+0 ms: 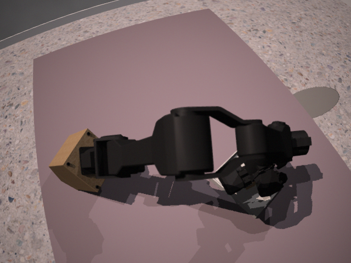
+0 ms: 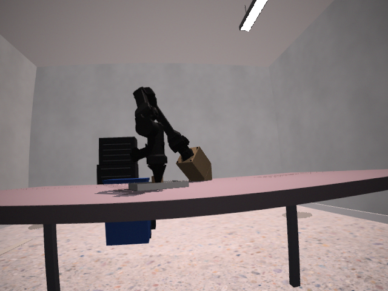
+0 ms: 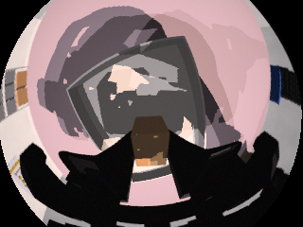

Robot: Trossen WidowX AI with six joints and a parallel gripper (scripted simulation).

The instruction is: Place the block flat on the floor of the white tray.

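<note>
Now: hand 2 cm above the brown block. From my hand the other things lie so: white tray (3 cm below).
</note>
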